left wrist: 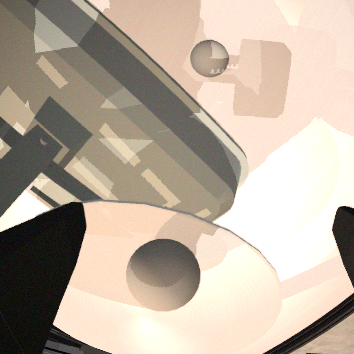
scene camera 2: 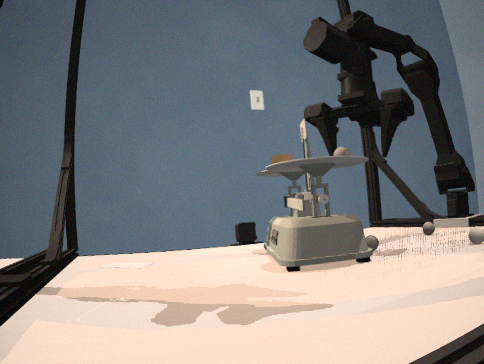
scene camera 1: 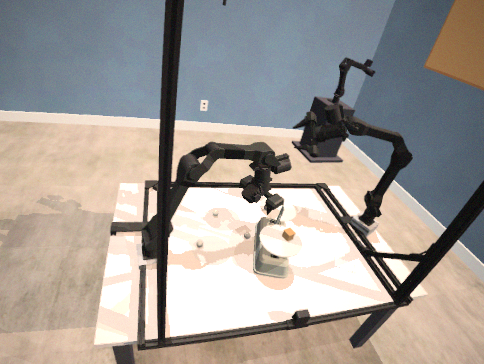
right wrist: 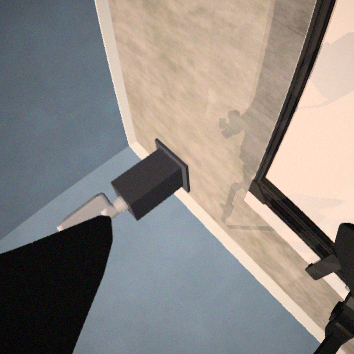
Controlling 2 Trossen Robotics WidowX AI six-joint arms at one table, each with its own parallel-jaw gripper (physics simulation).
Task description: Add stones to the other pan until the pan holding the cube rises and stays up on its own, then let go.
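Frame: origin at the left arm's base, x ahead, y left, z up, level; centimetres.
Where they show: left gripper, fingertip midpoint: (left wrist: 215,218) (scene camera 1: 259,207); right gripper, fingertip midpoint: (scene camera 1: 293,137) (right wrist: 230,233); left arm's base at its link origin: (scene camera 2: 458,216) (scene camera 1: 151,252); right arm's base at its link origin: (scene camera 1: 366,220).
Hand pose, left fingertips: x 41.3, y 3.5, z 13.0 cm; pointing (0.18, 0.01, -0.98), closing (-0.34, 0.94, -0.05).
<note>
Each offset is from my left fingertips to the top centre of the thing. "spot": to the spot under its first point.
The balance scale @(dx +4.4, dy -9.1, dz +8.1 cm) (scene camera 1: 270,269) (scene camera 2: 317,240) (left wrist: 165,135) stands on the table. An orange cube @(dx +3.2, dy -17.1, dz +3.4 cm) (scene camera 1: 288,233) (scene camera 2: 281,158) rests on one pan @(dx +0.4, dy -17.7, dz +0.4 cm) (scene camera 1: 270,242) (scene camera 2: 263,173), whose visible edge looks slightly lower in scene camera 2. A stone @(dx +2.9, dy -0.8, dz +2.0 cm) (scene camera 2: 341,151) (left wrist: 163,275) rests on the other pan @(spot: dx +10.6, dy +1.0, dz -0.9 cm) (scene camera 2: 312,163) (left wrist: 240,305). My left gripper (scene camera 1: 261,204) (scene camera 2: 358,155) (left wrist: 215,218) is open and empty just above that pan, one fingertip by the stone. Other stones @(dx -2.8, dy -1.1, dz -12.4 cm) (scene camera 1: 247,235) (scene camera 2: 372,242) (left wrist: 209,58) lie on the table. My right gripper (scene camera 1: 300,137) (right wrist: 230,233) is open, raised well away from the scale.
Two of the loose stones, one stone @(dx -12.1, dy +14.3, dz -12.4 cm) (scene camera 1: 215,212) farther back and another stone @(dx -23.2, dy -2.0, dz -12.4 cm) (scene camera 1: 200,243) nearer the front, lie left of the scale in scene camera 1. A black frame (scene camera 1: 225,336) with upright posts surrounds the table. A dark pedestal (scene camera 1: 327,142) (right wrist: 150,185) stands beyond it.
</note>
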